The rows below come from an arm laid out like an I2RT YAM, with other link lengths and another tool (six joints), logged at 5 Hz.
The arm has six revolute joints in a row. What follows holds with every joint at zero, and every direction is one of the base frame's. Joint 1 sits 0.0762 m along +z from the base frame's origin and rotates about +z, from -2.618 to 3.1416 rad. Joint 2 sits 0.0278 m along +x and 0.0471 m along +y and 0.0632 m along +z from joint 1 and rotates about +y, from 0 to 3.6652 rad. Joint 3 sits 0.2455 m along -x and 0.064 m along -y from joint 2 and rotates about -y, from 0 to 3.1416 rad. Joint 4 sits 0.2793 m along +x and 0.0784 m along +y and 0.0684 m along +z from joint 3 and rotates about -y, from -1.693 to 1.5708 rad. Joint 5 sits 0.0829 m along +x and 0.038 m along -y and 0.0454 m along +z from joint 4 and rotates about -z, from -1.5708 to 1.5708 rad. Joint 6 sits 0.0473 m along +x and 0.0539 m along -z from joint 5 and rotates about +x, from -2.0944 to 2.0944 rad. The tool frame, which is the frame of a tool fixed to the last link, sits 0.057 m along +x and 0.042 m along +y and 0.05 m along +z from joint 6; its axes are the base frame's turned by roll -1.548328, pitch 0.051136 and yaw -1.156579 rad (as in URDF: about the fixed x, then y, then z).
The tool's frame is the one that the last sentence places.
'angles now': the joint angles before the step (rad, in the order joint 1, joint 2, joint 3, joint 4, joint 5, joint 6). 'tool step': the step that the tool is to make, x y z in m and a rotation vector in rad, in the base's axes. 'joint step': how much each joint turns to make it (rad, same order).
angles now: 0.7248, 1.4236, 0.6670, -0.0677, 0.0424, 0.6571
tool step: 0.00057, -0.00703, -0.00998, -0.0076, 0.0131, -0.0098
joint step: -0.0159, 0.0060, -0.0250, 0.0163, -0.0062, -0.0026
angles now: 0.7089, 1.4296, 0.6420, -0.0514, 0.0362, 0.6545
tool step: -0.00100, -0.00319, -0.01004, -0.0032, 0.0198, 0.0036
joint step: -0.0090, 0.0146, -0.0169, 0.0144, -0.0161, -0.0026
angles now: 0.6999, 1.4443, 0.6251, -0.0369, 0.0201, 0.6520
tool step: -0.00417, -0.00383, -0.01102, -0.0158, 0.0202, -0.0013
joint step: -0.0004, 0.0074, -0.0221, 0.0039, -0.0002, 0.0012
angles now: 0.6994, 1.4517, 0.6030, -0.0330, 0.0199, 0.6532
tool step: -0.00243, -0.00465, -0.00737, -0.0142, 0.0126, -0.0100
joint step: -0.0026, 0.0010, -0.0176, -0.0003, 0.0068, 0.0040
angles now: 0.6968, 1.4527, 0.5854, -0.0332, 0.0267, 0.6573
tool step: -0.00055, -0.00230, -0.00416, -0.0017, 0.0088, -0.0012
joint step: -0.0053, 0.0045, -0.0086, 0.0052, -0.0059, -0.0005
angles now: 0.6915, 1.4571, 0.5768, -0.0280, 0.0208, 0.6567
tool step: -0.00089, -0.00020, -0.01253, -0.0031, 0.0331, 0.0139
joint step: -0.0073, 0.0379, -0.0021, 0.0125, -0.0276, -0.0056
